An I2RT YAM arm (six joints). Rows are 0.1 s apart.
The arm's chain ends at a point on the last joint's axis. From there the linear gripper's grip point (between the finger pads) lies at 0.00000 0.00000 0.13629 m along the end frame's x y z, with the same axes.
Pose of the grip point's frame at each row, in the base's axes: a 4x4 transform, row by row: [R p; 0 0 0 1], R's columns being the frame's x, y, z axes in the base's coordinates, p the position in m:
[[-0.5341, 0.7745, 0.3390, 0.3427], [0.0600, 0.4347, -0.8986, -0.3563], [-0.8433, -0.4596, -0.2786, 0.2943], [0, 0, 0, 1]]
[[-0.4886, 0.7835, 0.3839, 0.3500], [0.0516, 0.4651, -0.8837, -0.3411], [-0.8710, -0.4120, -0.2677, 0.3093], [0, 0, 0, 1]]
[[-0.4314, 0.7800, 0.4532, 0.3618], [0.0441, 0.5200, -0.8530, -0.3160], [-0.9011, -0.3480, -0.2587, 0.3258], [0, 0, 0, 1]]
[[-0.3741, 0.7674, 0.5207, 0.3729], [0.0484, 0.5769, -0.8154, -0.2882], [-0.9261, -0.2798, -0.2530, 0.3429], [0, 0, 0, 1]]
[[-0.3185, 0.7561, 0.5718, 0.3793], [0.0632, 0.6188, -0.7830, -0.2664], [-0.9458, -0.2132, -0.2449, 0.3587], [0, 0, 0, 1]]
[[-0.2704, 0.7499, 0.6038, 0.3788], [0.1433, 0.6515, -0.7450, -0.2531], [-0.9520, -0.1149, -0.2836, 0.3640], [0, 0, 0, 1]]
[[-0.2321, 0.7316, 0.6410, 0.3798], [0.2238, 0.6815, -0.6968, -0.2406], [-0.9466, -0.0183, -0.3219, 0.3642], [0, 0, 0, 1]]
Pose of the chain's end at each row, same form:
[[-0.5341, 0.7745, 0.3390, 0.2965], [0.0600, 0.4347, -0.8986, -0.2338], [-0.8433, -0.4596, -0.2786, 0.3323], [0, 0, 0, 1]]
[[-0.4886, 0.7835, 0.3839, 0.2977], [0.0516, 0.4651, -0.8837, -0.2207], [-0.8710, -0.4120, -0.2677, 0.3458], [0, 0, 0, 1]]
[[-0.4314, 0.7800, 0.4532, 0.3000], [0.0441, 0.5200, -0.8530, -0.1997], [-0.9011, -0.3480, -0.2587, 0.3611], [0, 0, 0, 1]]
[[-0.3741, 0.7674, 0.5207, 0.3019], [0.0484, 0.5769, -0.8154, -0.1771], [-0.9261, -0.2798, -0.2530, 0.3774], [0, 0, 0, 1]]
[[-0.3185, 0.7561, 0.5718, 0.3014], [0.0632, 0.6188, -0.7830, -0.1597], [-0.9458, -0.2132, -0.2449, 0.3921], [0, 0, 0, 1]]
[[-0.2704, 0.7499, 0.6038, 0.2965], [0.1433, 0.6515, -0.7450, -0.1516], [-0.9520, -0.1149, -0.2836, 0.4027], [0, 0, 0, 1]]
[[-0.2321, 0.7316, 0.6410, 0.2924], [0.2238, 0.6815, -0.6968, -0.1456], [-0.9466, -0.0183, -0.3219, 0.4081], [0, 0, 0, 1]]

